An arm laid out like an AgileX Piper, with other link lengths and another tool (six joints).
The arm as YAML. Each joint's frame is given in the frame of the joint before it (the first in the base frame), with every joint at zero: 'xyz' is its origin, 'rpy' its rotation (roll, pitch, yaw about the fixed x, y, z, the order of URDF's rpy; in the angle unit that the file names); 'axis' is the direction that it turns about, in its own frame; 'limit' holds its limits. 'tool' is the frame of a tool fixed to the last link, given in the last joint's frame.
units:
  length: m
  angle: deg
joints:
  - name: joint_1
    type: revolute
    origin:
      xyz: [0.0, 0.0, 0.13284]
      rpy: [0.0, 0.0, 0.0]
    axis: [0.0, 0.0, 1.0]
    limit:
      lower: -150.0
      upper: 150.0
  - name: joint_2
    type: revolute
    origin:
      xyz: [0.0, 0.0, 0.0]
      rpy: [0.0, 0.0, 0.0]
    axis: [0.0, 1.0, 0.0]
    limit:
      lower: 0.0
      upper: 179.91
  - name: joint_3
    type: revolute
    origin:
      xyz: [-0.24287, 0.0, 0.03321]
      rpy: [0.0, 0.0, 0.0]
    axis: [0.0, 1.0, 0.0]
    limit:
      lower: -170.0
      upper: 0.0
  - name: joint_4
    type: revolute
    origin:
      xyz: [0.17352, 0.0, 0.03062]
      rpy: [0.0, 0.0, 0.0]
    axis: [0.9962, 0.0, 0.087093]
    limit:
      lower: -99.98
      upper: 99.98
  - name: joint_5
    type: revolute
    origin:
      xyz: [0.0, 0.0, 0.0]
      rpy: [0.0, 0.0, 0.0]
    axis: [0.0, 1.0, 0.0]
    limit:
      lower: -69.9
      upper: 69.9
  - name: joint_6
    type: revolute
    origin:
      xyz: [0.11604, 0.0, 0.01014]
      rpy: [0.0, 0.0, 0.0]
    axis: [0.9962, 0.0, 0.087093]
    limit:
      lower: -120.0
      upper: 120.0
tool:
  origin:
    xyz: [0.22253, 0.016, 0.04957]
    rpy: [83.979, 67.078, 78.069]
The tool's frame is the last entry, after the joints.
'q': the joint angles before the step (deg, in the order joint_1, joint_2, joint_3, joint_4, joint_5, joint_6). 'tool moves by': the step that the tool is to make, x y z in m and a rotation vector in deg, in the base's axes. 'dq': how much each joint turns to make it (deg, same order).
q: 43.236 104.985 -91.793 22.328 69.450 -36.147
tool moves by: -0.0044 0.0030 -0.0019 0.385 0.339 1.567
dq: 0.015 0.765 -0.117 0.930 0.011 -1.861
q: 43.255 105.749 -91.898 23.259 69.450 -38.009
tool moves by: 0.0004 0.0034 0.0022 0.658 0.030 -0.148
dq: -0.027 0.002 -0.061 0.554 -0.356 -0.116
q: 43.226 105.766 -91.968 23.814 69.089 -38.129
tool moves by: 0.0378 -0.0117 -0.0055 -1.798 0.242 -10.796
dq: -1.961 -0.016 0.070 -3.338 -2.129 9.441
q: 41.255 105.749 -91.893 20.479 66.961 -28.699
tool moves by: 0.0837 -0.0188 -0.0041 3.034 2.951 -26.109
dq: -6.281 0.327 3.478 -0.866 -9.613 18.565
